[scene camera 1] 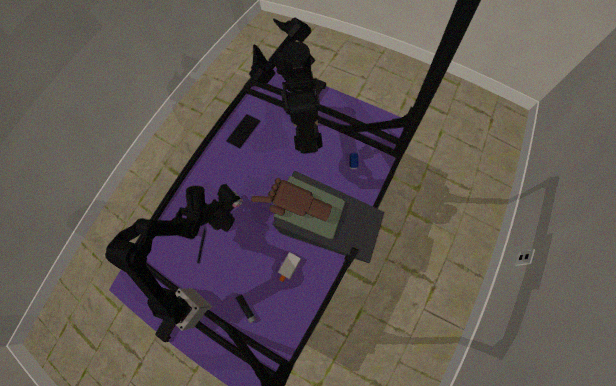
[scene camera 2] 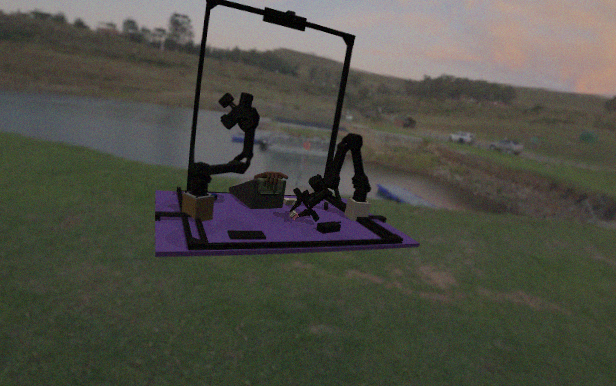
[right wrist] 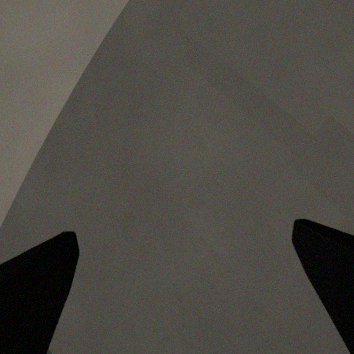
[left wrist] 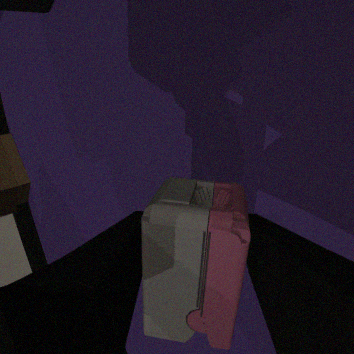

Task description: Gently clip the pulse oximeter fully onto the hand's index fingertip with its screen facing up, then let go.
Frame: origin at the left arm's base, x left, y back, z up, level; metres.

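Seen in the pictures: left gripper, fingertip midpoint: [scene camera 1: 238,200] [scene camera 2: 292,214] [left wrist: 194,223]; right gripper, fingertip midpoint: [scene camera 1: 264,32] [scene camera 2: 230,109] [right wrist: 186,236]; left arm's base at its link origin: [scene camera 1: 180,309] [scene camera 2: 359,200]; right arm's base at its link origin: [scene camera 2: 198,194].
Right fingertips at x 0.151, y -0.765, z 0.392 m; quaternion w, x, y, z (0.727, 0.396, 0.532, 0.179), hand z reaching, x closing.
Pixels of each thing's middle, then the offset from my right fingertips to it. "pt": a spot on its surface instead.
- pink clip at the middle of its body: [left wrist: 195,263] [scene camera 1: 234,199] [scene camera 2: 293,214] dx -0.030, dy +0.359, dz -0.458 m
- green pad at a spot on its surface: [scene camera 1: 327,229] pt dx -0.379, dy +0.262, dz -0.390 m
- white box with an orange part, body centre: [scene camera 1: 288,268] [scene camera 2: 292,201] dx -0.338, dy +0.436, dz -0.483 m
- dark cylinder at the middle of its body: [scene camera 1: 245,308] dx -0.305, dy +0.638, dz -0.484 m
- blue cylinder at the middle of its body: [scene camera 1: 353,161] dx -0.299, dy -0.026, dz -0.481 m
- black flat block at the middle of its body: [scene camera 2: 246,234] [scene camera 1: 243,130] dx +0.161, dy +0.109, dz -0.493 m
- thin black stick at the middle of its body: [scene camera 1: 201,244] dx -0.023, dy +0.569, dz -0.493 m
The pulse oximeter, a white and pink clip [scene camera 1: 237,203] [scene camera 2: 294,215] [left wrist: 195,265], is held between the fingers of my left gripper [scene camera 1: 236,205] [scene camera 2: 295,215] [left wrist: 194,223]. In scene camera 1 it is a short way left of the tip of the extended index finger [scene camera 1: 261,199] and apart from it. The brown hand [scene camera 1: 295,197] [scene camera 2: 271,175] lies on a green pad [scene camera 1: 327,229] on a dark sloped stand [scene camera 1: 363,227] [scene camera 2: 247,194]. In scene camera 2 the oximeter is lower than the hand. My right gripper [scene camera 1: 265,42] [right wrist: 186,236] is open and empty, far from the hand. The oximeter's screen cannot be made out.
A white box with an orange part [scene camera 1: 289,265], a dark cylinder [scene camera 1: 245,308] and a blue cylinder [scene camera 1: 354,160] stand or lie on the purple table. A black flat block [scene camera 1: 243,131] [scene camera 2: 246,234] and a thin black stick [scene camera 1: 201,246] lie there too. Black frame bars edge the table.
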